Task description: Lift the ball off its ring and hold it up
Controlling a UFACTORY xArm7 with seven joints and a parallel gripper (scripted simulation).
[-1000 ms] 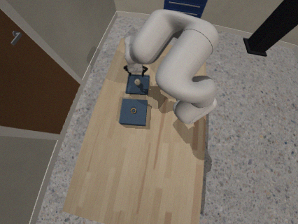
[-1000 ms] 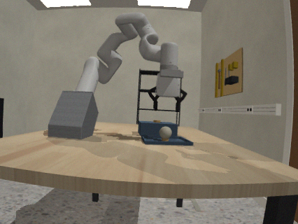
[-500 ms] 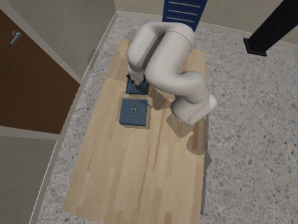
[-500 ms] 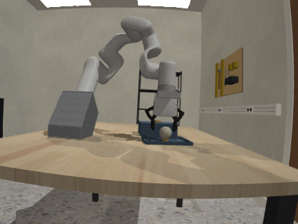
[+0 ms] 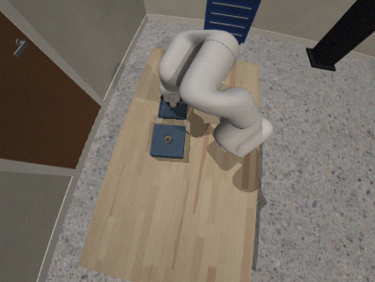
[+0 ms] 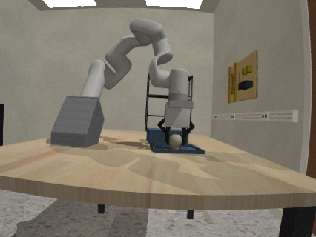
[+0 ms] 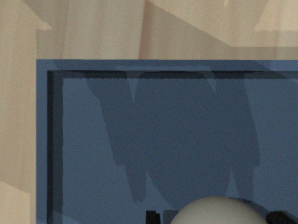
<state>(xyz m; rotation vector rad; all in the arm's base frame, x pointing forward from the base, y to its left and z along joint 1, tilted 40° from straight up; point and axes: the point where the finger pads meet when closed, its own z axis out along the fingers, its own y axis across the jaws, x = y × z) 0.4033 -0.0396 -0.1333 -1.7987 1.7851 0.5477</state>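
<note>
The blue tray lies 30 mm below my hand. From my hand the other things lie so: blue block 10 mm behind, 270 mm to the left, 10 mm above; then cream ball right at my hand.
</note>
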